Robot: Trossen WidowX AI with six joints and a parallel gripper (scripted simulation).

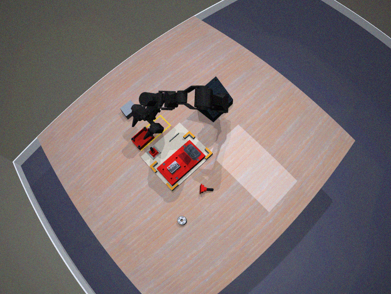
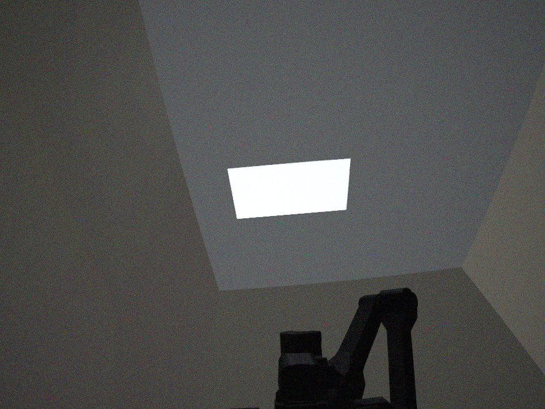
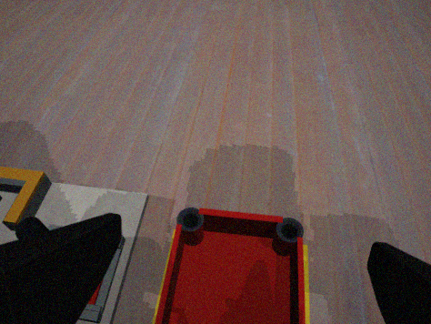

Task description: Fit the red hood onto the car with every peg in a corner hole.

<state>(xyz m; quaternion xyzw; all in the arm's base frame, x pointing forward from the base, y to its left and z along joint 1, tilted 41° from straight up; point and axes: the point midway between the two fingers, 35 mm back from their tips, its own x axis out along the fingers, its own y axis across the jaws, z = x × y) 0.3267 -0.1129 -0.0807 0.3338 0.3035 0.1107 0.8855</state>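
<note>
Right now the red hood is 70 mm below my gripper tip. The rest, counted from my gripper tip: grey engine block: 230 mm to the left, 60 mm below, 20 mm behind.
</note>
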